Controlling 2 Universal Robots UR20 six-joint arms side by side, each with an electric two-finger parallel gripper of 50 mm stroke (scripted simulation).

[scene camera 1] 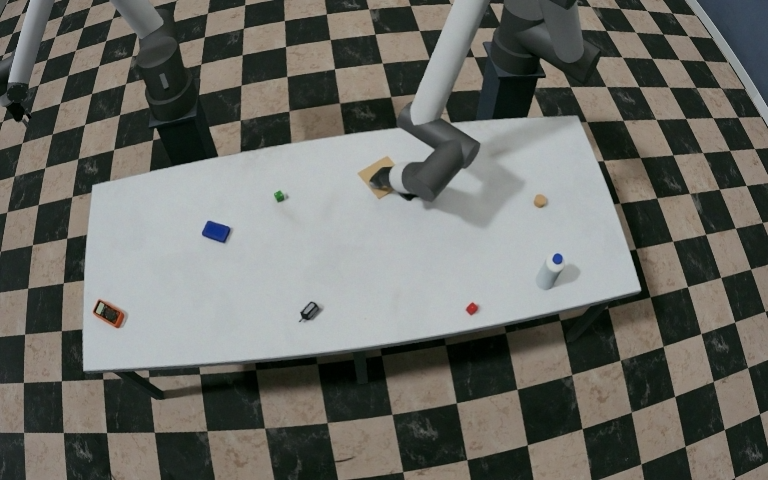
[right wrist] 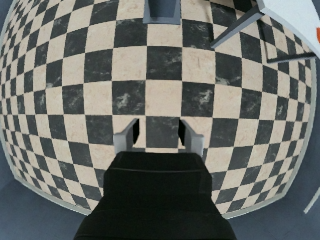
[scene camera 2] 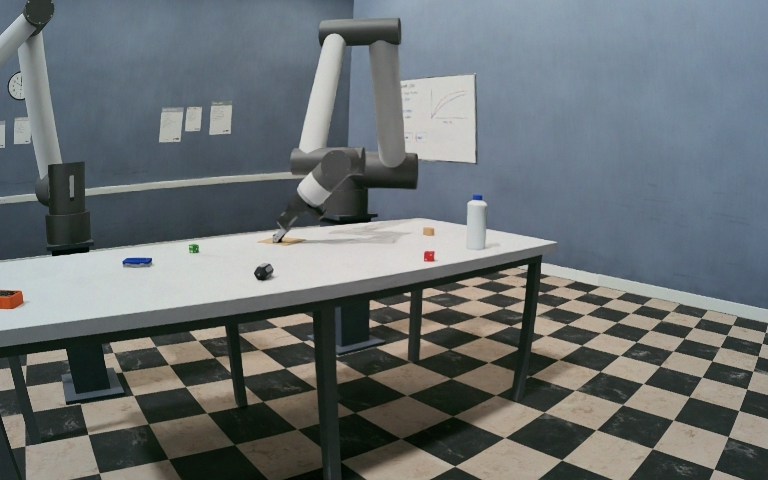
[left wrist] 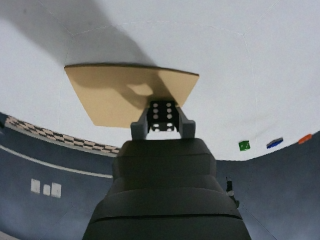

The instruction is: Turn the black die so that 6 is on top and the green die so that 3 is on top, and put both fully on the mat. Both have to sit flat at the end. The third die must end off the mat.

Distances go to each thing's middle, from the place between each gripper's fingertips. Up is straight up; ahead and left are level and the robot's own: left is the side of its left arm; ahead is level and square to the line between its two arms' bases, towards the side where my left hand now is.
I see the tan mat (left wrist: 113, 95) 30 mm behind my left hand, 30 mm to the left of it and 20 mm below it. Round my left hand: black die (left wrist: 162, 113) 10 mm behind, 10 mm below; white bottle (scene camera 2: 477, 210) 480 mm ahead, 540 mm to the left, 70 mm above.
